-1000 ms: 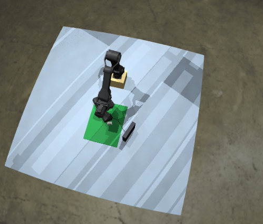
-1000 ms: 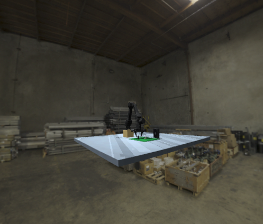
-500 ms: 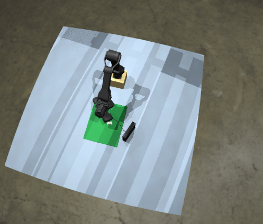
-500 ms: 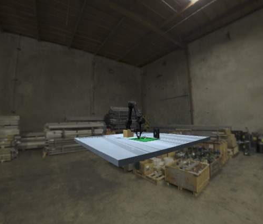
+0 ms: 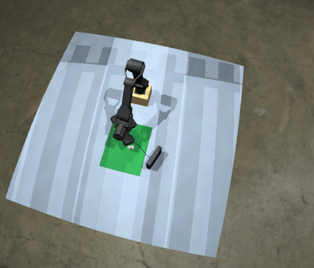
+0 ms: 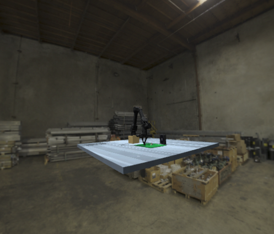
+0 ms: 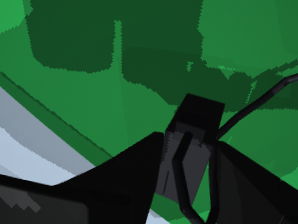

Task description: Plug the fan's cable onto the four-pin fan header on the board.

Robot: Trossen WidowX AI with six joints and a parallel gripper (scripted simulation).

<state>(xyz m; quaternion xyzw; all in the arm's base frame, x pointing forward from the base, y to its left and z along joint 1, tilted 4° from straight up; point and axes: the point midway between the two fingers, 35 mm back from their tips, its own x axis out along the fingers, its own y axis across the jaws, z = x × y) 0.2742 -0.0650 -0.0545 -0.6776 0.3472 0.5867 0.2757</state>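
Right now the green board is 5 cm ahead of my gripper tip, 4 cm to the left of it and 4 cm below it. The rest, counted from my gripper tip: black plug: 1 cm ahead; then fan: 20 cm to the left, 11 cm ahead, 3 cm above.
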